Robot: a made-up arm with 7 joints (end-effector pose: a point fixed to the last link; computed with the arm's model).
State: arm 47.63 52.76 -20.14 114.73 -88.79 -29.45 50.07
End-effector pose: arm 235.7 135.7 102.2 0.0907 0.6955 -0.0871 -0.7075
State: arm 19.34 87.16 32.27 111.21 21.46 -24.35 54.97
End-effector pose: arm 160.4 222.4 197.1 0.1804 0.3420 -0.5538 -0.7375
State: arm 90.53 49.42 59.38 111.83 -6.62 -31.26 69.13
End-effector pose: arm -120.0 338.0 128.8 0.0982 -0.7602 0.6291 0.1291
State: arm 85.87 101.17 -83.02 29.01 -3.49 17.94 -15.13
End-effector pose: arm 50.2 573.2 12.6 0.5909 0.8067 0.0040 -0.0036
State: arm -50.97 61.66 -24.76 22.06 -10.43 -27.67 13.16
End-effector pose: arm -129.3 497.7 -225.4 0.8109 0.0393 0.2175 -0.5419
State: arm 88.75 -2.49 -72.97 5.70 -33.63 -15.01 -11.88
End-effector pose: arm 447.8 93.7 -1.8 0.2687 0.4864 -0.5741 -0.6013
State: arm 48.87 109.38 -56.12 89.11 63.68 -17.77 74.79
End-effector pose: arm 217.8 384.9 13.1 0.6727 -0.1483 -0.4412 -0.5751
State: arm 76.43 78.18 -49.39 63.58 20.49 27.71 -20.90
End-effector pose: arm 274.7 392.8 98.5 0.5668 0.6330 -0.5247 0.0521
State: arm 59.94 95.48 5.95 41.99 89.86 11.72 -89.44
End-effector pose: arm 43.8 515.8 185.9 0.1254 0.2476 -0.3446 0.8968
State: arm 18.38 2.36 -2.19 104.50 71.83 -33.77 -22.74
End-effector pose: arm 286.1 133.5 -18.0 0.2581 -0.3727 -0.7049 0.5455
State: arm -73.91 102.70 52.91 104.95 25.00 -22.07 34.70
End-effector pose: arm 265.0 195.1 -90.2 0.4686 -0.0850 -0.4277 -0.7683
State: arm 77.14 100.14 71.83 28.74 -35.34 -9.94 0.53
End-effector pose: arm -182.8 527.4 84.0 0.0947 0.6488 -0.5409 0.5269
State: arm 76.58 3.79 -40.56 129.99 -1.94 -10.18 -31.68
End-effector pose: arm 45.1 2.6 153.7 0.2409 0.2143 0.9451 0.0527
